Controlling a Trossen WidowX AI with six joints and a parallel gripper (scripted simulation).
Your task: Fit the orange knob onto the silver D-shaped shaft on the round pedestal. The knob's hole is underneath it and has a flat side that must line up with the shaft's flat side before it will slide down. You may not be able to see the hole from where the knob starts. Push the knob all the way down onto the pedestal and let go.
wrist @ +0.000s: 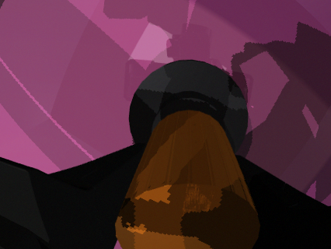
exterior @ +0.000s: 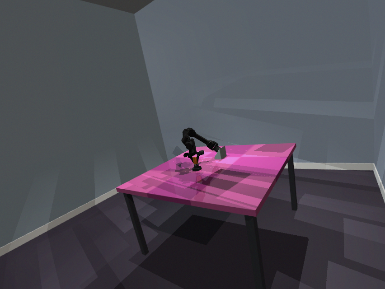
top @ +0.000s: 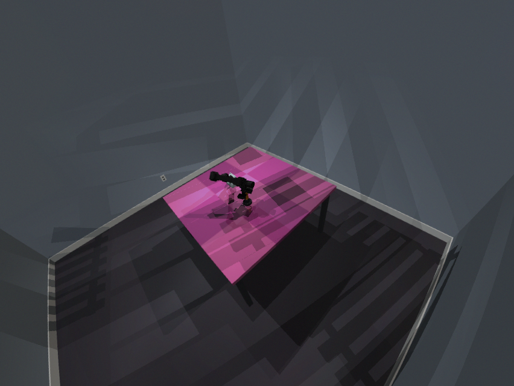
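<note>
The orange knob lies 30 mm above my gripper tip. Also, from my gripper tip: round black pedestal: 40 mm below.
</note>
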